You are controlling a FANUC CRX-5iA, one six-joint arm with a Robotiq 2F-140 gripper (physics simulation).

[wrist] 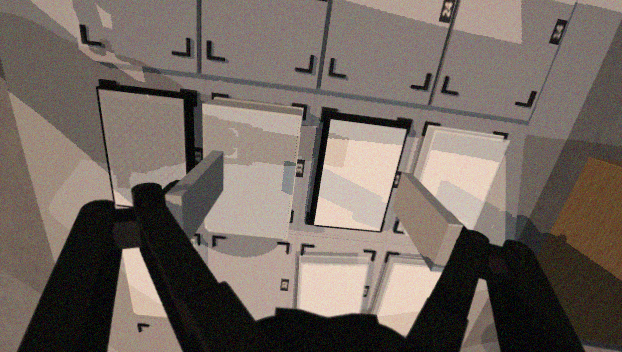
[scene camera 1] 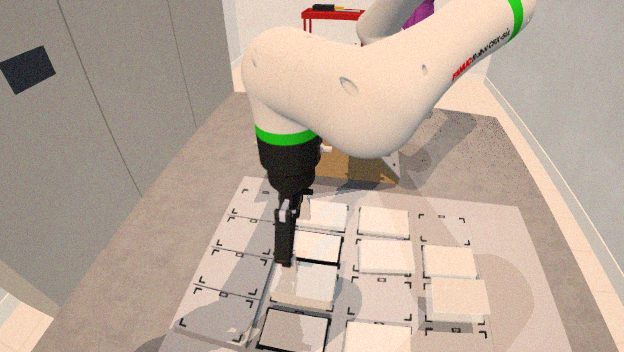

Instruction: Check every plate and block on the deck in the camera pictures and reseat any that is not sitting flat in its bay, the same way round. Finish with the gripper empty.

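Frame: origin at the arm's base, x ahead, y left, z up, level; millimetres.
Seen in the pictures: gripper, fingertip midpoint: (wrist: 312, 181) (scene camera 1: 297, 243).
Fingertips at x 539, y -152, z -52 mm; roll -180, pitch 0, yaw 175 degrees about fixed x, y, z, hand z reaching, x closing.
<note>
Offsets run from my fingertips to a thing's top centre. Level surfaces: height alone.
The deck @[dz -89 mm] (scene camera 1: 500, 225) (wrist: 555, 90) carries pale plates and blocks in marked bays. My gripper (scene camera 1: 296, 235) (wrist: 312, 181) is open and empty, above the second column. Below it are a thick block @[dx +56, dy +20, dz -48 mm] (scene camera 1: 320, 280) (wrist: 250, 175) and a black-edged plate @[dx -51, dy +29, dz -75 mm] (scene camera 1: 320, 245) (wrist: 360, 175). Another black-edged plate @[dx +162, dy +11, dz -75 mm] (scene camera 1: 300, 325) (wrist: 142, 135) and a pale plate @[dx -158, dy +38, dz -75 mm] (scene camera 1: 330, 215) (wrist: 475, 175) share this column. Three plates @[dx -144, dy +201, dz -75 mm] (scene camera 1: 384, 221) @[dx -37, dy +201, dz -72 mm] (scene camera 1: 385, 255) @[dx +176, dy +175, dz -75 mm] (scene camera 1: 378, 337) stand in the third column. In the fourth, a plate @[dx -24, dy +356, dz -75 mm] (scene camera 1: 450, 261) looks flat; the plate @[dx +83, dy +347, dz -48 mm] (scene camera 1: 459, 296) nearer the camera looks raised and overhangs its marks to the right.
The far-left column has bays with bare corner marks. A wooden wedge stand (scene camera 1: 332, 167) (wrist: 600, 210) is behind the deck, partly hidden by the arm. A red cart (scene camera 1: 332, 15) and part of a purple-clad person (scene camera 1: 420, 15) show farther back. A grey wall is at left.
</note>
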